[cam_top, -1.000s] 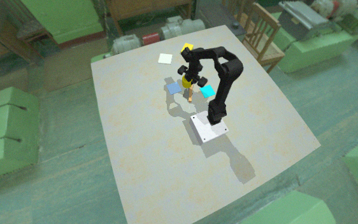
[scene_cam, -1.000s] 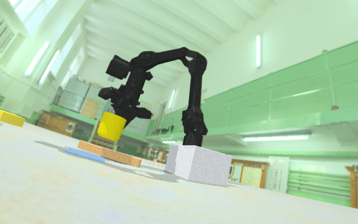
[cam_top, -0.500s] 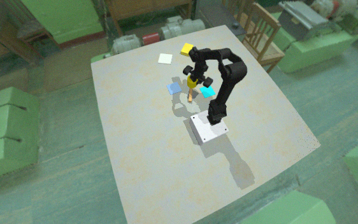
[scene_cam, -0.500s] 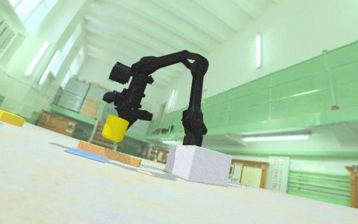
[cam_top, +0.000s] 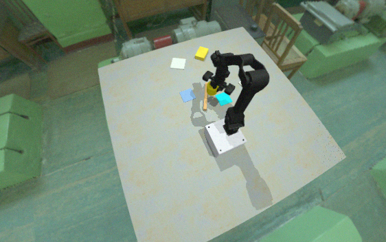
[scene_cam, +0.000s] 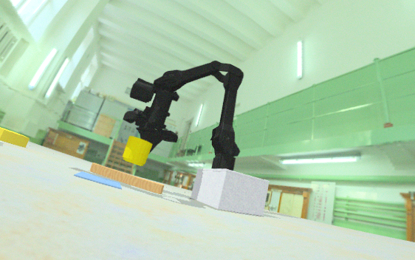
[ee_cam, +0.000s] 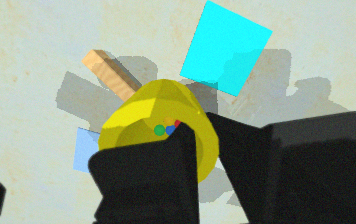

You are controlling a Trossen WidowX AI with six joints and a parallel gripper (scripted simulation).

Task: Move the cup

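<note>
Now: the cyan pad 10 cm below my gripper tip, 6 cm to the right of it and 2 cm behind it. From my gripper tip the other things lie so: yellow cup 2 cm ahead, 1 cm to the left; then wooden bar 9 cm below, 5 cm to the left, 3 cm ahead; then light blue pad 15 cm to the left, 10 cm below, 9 cm ahead.
</note>
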